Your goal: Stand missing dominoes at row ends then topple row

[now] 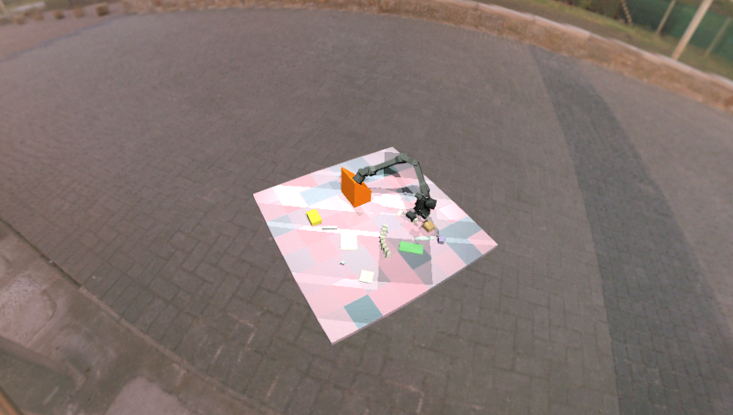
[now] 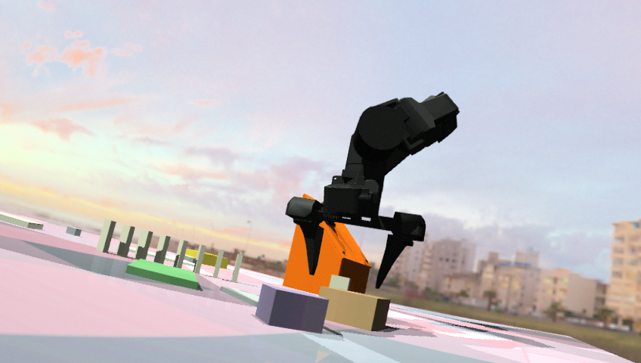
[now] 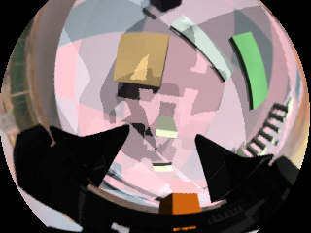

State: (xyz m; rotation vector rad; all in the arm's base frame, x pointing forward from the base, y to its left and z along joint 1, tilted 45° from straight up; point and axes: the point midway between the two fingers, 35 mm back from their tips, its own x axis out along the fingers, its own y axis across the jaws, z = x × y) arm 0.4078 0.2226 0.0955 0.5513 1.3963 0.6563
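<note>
Now: the tan block 90 mm ahead of my gripper tip, 50 mm to the left of it and 30 mm below it. The rest, counted from my gripper tip: cream tile: 530 mm to the right, 170 mm ahead, 40 mm below; then green slab: 170 mm to the right, 150 mm ahead, 40 mm below; then purple block: 220 mm ahead, 40 mm to the left, 30 mm below.
</note>
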